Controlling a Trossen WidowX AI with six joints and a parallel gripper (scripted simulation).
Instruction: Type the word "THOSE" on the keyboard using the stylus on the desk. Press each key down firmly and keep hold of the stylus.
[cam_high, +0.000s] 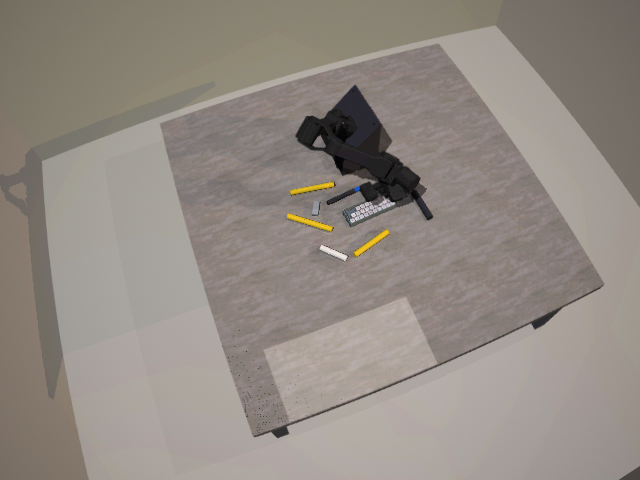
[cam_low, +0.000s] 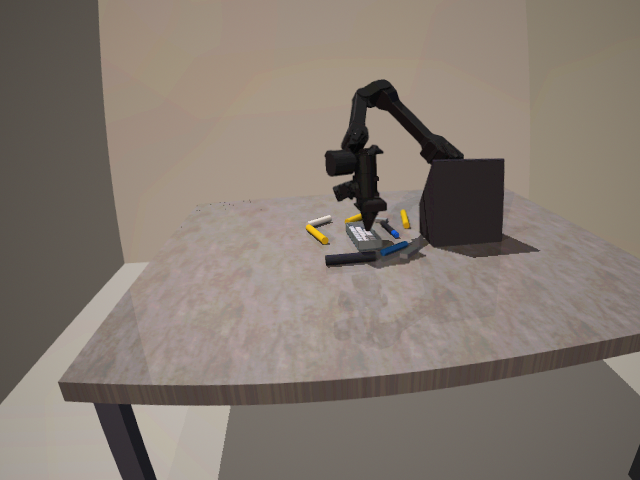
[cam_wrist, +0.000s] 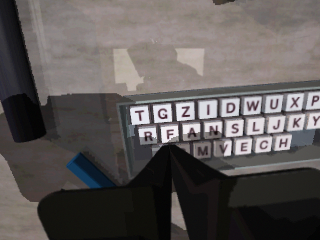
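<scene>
Now: gripper tip 90 mm past the blue stylus, 30 mm to the right of it and 30 mm above it. From my gripper tip the other things lie so: black cylinder: 120 mm to the left, 60 mm ahead, 30 mm below; then grey-white cylinder: 240 mm to the right, 120 mm ahead, 30 mm below; then grey block: 90 mm to the left, 90 mm behind, 40 mm below.
</scene>
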